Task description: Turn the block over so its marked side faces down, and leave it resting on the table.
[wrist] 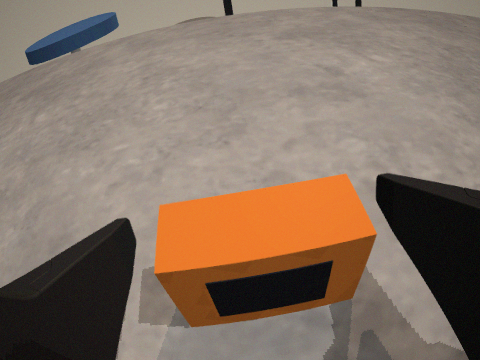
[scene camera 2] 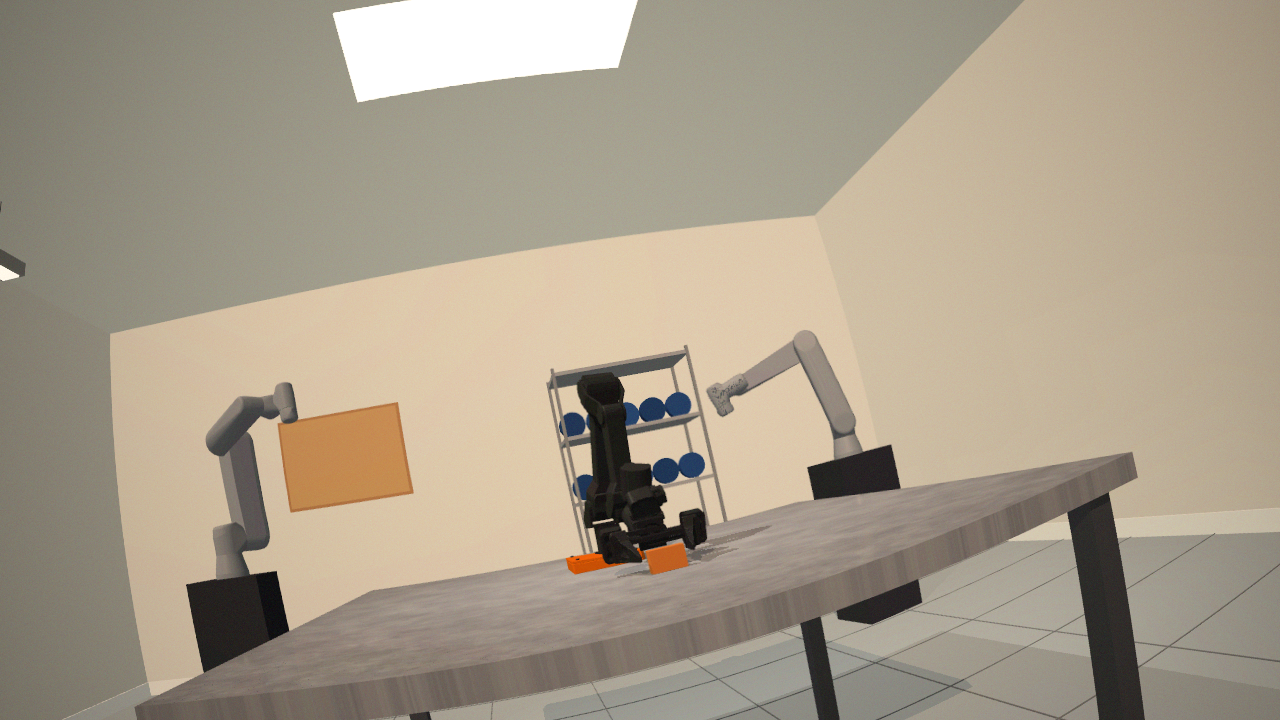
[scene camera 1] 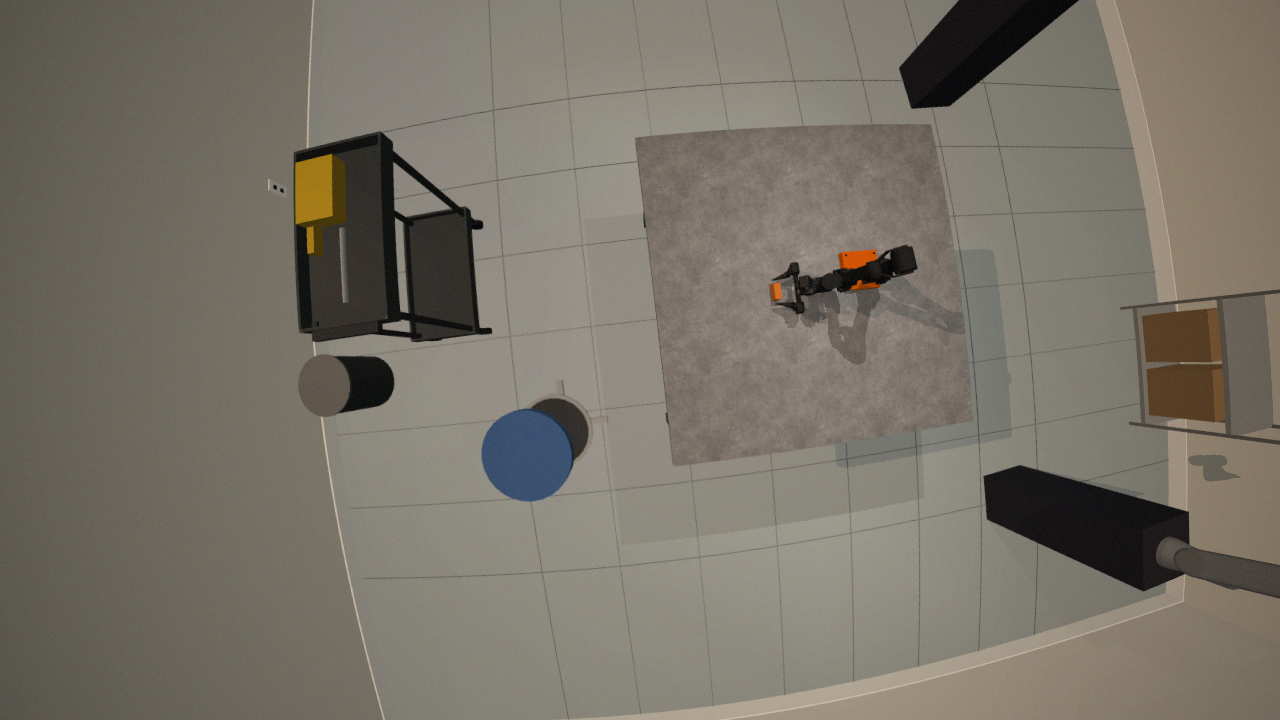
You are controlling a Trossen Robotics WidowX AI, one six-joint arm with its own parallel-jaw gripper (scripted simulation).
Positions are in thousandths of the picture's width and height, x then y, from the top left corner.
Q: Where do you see an orange block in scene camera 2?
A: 524,774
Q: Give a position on an orange block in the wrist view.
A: At 518,710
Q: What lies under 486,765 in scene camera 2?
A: My gripper.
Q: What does my gripper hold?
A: Nothing.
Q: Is my gripper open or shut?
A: Open.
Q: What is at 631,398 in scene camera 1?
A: My gripper.
